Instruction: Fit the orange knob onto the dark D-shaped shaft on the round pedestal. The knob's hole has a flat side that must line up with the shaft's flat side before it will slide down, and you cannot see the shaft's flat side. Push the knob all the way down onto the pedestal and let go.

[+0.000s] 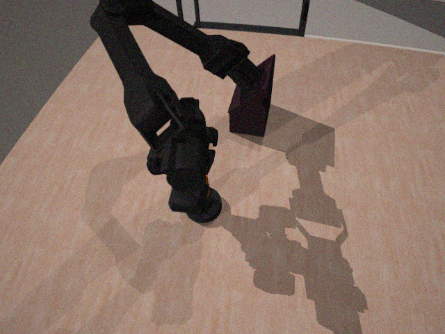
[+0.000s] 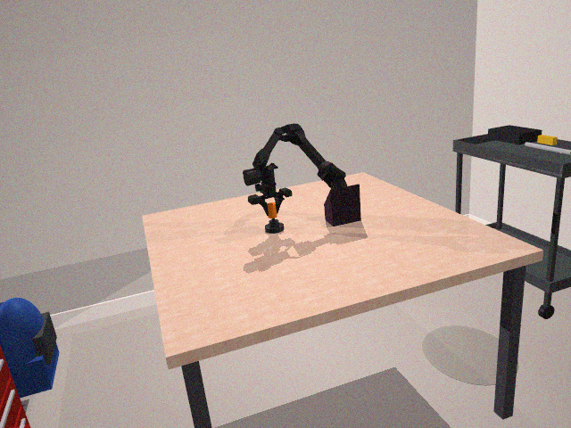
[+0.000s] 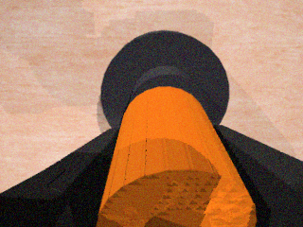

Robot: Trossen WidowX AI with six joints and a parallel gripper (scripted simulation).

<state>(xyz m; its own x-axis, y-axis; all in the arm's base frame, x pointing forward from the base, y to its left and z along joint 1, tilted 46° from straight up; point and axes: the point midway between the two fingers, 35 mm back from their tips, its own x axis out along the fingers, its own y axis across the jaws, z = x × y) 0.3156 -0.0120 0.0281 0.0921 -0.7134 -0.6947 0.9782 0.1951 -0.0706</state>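
Now: the orange knob 20 mm above my gripper tip. Round my gripper tip: round pedestal 40 mm below.
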